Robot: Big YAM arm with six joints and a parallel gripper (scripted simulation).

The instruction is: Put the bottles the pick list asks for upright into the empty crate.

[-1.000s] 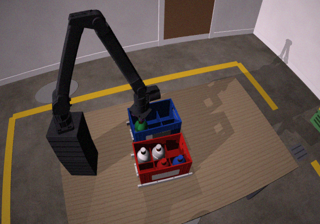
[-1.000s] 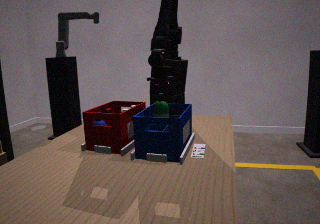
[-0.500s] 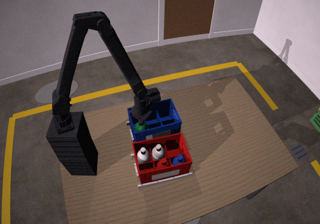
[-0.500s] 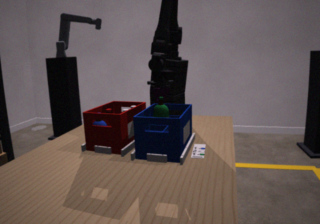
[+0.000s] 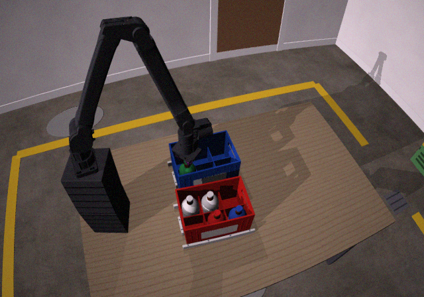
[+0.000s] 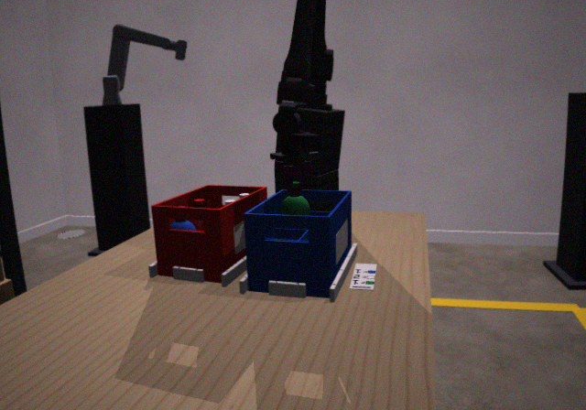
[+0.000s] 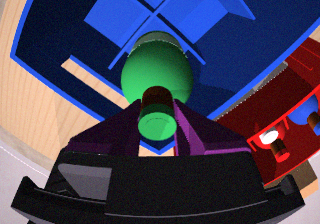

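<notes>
Right now my hand is 6 cm above the green bottle. The rest, counted from my hand: blue crate: 9 cm ahead, 3 cm to the left, 10 cm below; then red crate: 3 cm ahead, 21 cm to the right, 10 cm below; then red bottle: 2 cm ahead, 25 cm to the right, 10 cm below.
</notes>
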